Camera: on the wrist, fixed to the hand. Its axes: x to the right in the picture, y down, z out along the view.
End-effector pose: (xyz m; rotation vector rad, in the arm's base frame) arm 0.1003 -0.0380 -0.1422 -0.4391 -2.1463 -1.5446
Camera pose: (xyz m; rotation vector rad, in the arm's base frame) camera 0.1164 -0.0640 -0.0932 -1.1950 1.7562 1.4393
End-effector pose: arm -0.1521 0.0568 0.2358 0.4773 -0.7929 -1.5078
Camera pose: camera -0.0976 0.0381 0.2389 -1.1342 0.3231 2.7627
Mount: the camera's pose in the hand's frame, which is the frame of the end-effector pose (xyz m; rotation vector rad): 0.0128 0.0391 -0.0405 0.0127 -0.0786 -1.6517
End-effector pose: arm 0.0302 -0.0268 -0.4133 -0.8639 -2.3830 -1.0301
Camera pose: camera 0.0520 -0.0315 -0.3601 -1.1575 2.3226 1.0900
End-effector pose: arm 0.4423 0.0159 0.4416 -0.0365 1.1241 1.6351
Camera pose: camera 0.3869 0.0001 0.4374 -0.6880 0.6110 0.1311
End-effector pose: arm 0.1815 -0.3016 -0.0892 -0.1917 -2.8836 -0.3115
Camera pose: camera 0.1840 -0.2715 -0.0400 -2.0823 2.2159 0.4626
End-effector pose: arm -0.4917 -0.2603 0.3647 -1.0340 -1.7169 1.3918
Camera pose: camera -0.4556 -0.2270 0.3344 0.5477 -1.7323 0.2958
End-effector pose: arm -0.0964 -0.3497 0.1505 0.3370 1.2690 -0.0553
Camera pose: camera -0.1212 -0.2995 0.1366 -0.7707 1.1584 -1.4474
